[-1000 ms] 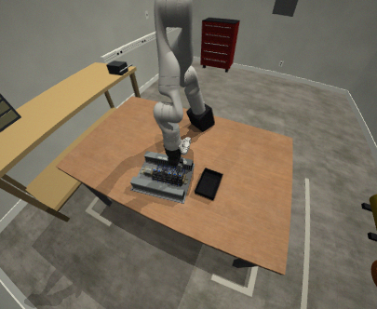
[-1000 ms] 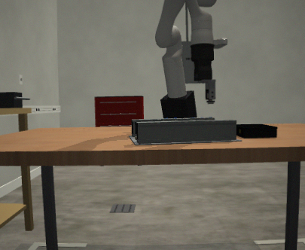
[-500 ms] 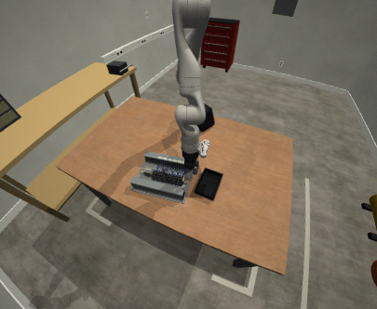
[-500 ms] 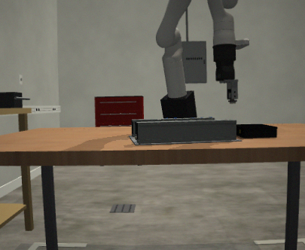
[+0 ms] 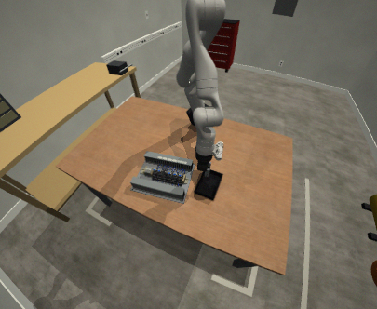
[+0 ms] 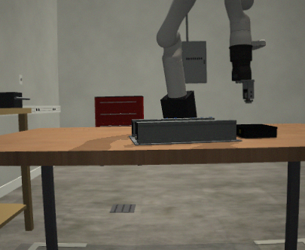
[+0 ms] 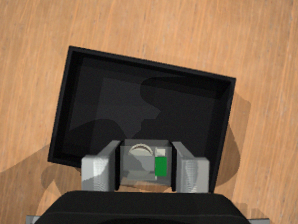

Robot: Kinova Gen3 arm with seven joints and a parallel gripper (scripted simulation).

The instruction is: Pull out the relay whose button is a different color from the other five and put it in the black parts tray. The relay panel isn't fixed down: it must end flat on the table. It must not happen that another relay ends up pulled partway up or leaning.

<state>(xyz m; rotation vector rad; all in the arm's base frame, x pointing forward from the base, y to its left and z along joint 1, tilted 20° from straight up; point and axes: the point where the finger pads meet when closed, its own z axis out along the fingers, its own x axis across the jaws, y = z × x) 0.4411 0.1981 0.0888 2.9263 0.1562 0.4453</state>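
Now: hand 13 cm above the black parts tray, 2 cm to the right of it and 1 cm past it. The rest, counted from my hand: grey relay panel (25 cm to the right, 11 cm below, 2 cm ahead).
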